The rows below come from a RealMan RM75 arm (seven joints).
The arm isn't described. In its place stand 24 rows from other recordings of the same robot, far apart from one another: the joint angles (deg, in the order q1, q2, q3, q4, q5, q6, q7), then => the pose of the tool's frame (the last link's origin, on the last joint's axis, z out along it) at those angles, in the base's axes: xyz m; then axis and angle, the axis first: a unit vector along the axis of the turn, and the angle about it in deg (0 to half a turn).
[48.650, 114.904, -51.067, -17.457, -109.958, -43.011, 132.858] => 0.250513 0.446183 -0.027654 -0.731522 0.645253 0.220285 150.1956
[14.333, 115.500, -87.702, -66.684, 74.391, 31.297, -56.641] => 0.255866 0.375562 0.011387 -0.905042 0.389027 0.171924 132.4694
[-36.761, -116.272, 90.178, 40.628, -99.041, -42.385, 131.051] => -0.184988 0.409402 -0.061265 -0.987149 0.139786 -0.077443 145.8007
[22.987, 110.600, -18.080, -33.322, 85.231, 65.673, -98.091] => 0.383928 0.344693 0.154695 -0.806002 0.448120 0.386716 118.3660
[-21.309, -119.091, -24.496, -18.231, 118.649, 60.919, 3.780] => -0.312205 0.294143 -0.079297 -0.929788 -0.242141 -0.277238 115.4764
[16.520, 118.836, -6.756, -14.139, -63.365, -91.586, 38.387] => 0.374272 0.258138 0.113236 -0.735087 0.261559 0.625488 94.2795
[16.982, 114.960, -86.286, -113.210, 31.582, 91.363, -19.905] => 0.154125 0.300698 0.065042 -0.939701 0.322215 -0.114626 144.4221
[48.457, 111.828, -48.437, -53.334, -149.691, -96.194, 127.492] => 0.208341 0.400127 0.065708 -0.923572 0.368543 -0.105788 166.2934
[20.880, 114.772, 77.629, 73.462, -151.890, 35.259, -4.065] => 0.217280 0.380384 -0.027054 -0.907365 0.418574 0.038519 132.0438
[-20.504, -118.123, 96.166, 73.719, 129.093, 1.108, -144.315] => -0.159728 0.419624 0.038224 -0.912142 -0.266588 -0.311331 112.0012
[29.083, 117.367, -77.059, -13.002, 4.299, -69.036, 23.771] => 0.305359 0.378580 0.065963 -0.772613 0.287895 0.565850 100.7746
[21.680, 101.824, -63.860, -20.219, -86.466, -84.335, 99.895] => 0.352455 0.290793 0.056876 -0.827906 0.501918 0.250300 166.2460
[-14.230, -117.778, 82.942, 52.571, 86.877, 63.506, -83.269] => -0.254289 0.308135 -0.042743 -0.954801 -0.215189 -0.205059 158.8308
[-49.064, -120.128, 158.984, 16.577, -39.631, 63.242, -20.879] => -0.130009 0.361608 -0.120525 -0.917301 -0.045303 -0.395609 150.4551
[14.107, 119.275, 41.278, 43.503, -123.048, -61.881, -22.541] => 0.235633 0.305997 -0.056991 -0.881709 0.218933 0.417920 103.7286
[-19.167, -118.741, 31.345, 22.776, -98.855, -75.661, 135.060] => -0.346449 0.308344 0.035654 -0.898679 -0.244529 -0.364117 123.3196
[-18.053, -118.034, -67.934, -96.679, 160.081, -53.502, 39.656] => -0.125567 0.323909 -0.048291 -0.993866 0.019756 0.108808 142.2383
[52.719, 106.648, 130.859, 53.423, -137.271, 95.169, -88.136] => 0.155771 0.428894 0.098595 -0.998236 0.005739 -0.059088 165.4834
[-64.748, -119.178, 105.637, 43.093, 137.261, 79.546, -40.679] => -0.111085 0.367498 -0.103907 0.696387 -0.670337 -0.256308 153.6241
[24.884, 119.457, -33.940, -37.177, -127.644, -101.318, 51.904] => 0.296433 0.265048 -0.006888 -0.979155 0.037851 0.199556 171.1350
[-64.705, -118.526, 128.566, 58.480, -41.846, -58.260, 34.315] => -0.050991 0.347175 -0.153662 -0.957974 0.139011 0.250922 165.2563
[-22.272, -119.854, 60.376, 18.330, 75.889, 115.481, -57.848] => -0.228357 0.232864 -0.014122 -0.826288 -0.114166 -0.551556 177.2166
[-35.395, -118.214, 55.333, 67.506, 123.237, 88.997, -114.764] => -0.174092 0.375374 0.042568 -0.970019 -0.223438 -0.095597 164.4860
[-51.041, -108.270, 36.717, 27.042, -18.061, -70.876, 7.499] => -0.292937 0.417683 0.047359 -0.619680 -0.784363 0.027791 151.9908
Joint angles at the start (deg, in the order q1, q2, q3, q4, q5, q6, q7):
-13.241, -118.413, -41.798, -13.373, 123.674, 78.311, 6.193
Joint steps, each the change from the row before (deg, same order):
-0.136, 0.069, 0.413, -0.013, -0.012, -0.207, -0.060
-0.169, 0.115, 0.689, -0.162, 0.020, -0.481, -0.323
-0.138, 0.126, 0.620, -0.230, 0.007, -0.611, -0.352
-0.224, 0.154, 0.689, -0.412, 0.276, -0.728, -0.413
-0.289, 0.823, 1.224, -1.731, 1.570, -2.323, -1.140
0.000, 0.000, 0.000, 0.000, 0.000, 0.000, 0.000
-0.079, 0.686, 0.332, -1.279, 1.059, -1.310, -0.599
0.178, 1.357, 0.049, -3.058, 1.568, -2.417, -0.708
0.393, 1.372, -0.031, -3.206, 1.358, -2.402, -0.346
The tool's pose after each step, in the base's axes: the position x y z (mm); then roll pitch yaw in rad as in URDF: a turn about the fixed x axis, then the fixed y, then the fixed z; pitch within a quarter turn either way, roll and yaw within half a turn. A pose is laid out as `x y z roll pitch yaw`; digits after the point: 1 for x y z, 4 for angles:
-353.1 263.8 -1.7 -1.5006 -0.5884 -0.1554
-352.2 264.8 -3.8 -1.5188 -0.5938 -0.1496
-351.5 265.9 -5.9 -1.5371 -0.6005 -0.1412
-349.6 267.6 -9.0 -1.5619 -0.6088 -0.1341
-345.3 271.7 -15.8 -1.6328 -0.6285 -0.1103
-345.3 271.7 -15.8 -1.6328 -0.6285 -0.1103
-343.2 274.1 -17.9 -1.6678 -0.6376 -0.0994
-339.2 278.2 -19.8 -1.7138 -0.6567 -0.0827
-335.6 281.0 -21.1 -1.7549 -0.6701 -0.0647

